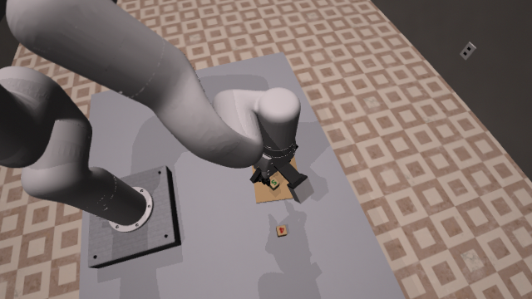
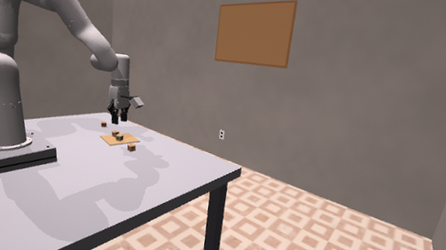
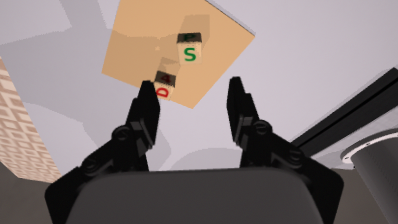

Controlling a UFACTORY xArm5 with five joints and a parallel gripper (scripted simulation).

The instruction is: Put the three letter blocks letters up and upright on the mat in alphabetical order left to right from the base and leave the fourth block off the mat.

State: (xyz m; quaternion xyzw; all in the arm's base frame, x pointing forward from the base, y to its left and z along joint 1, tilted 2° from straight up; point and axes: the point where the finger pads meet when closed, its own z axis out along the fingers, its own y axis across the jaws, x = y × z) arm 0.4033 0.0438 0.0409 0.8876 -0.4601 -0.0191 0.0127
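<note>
The tan mat is 10 mm ahead of my hand, 30 mm to the left of it and 100 mm below it. From my hand the other things lie so: wooden letter block: 60 mm to the left, 90 mm below.
</note>
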